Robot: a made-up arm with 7 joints.
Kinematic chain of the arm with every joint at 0, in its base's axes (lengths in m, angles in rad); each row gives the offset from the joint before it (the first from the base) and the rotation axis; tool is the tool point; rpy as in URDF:
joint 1: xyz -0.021 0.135 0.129 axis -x
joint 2: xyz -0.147 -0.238 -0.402 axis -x
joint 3: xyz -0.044 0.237 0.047 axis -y
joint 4: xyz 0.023 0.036 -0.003 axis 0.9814 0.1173 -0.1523
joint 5: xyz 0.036 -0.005 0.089 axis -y
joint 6: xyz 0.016 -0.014 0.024 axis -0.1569 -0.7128 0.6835
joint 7: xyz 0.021 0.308 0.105 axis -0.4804 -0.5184 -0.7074
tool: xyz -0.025 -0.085 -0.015 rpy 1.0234 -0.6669 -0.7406
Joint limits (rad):
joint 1: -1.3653..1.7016
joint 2: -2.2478..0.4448
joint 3: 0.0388..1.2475
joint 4: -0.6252..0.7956
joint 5: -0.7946..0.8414
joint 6: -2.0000..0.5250
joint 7: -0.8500..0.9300
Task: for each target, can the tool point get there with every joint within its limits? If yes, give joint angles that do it. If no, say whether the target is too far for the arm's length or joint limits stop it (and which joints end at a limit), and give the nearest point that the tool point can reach.
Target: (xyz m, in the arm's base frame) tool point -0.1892 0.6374 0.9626
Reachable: no: joint limits stop it (at a limit: joint 1, joint 4, joint 7) | nearest point -0.1989 0.3077 0.7560 | short by 0.389 m
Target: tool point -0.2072 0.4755 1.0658
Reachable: no: joint limits stop it (at a limit: joint 1, joint 4, joint 7) | nearest point -0.2090 0.2377 0.8481 | short by 0.322 m
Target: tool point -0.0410 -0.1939 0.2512
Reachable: yes | joints 0.3926 -0.8377 0.2271 0.6270 0.4673 -1.0439 0.1076
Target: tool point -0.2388 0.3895 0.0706
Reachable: yes | joints -0.2792 -0.2438 0.3280 -0.2592 0.6481 0.1013 -0.6448
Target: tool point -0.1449 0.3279 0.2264
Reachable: yes | joints -0.6894 -0.2564 0.1610 -0.2131 -0.0229 -0.2353 0.3876
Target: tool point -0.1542 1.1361 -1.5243
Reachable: no: too far | nearest point -0.1967 0.4929 -0.6622 | short by 1.076 m
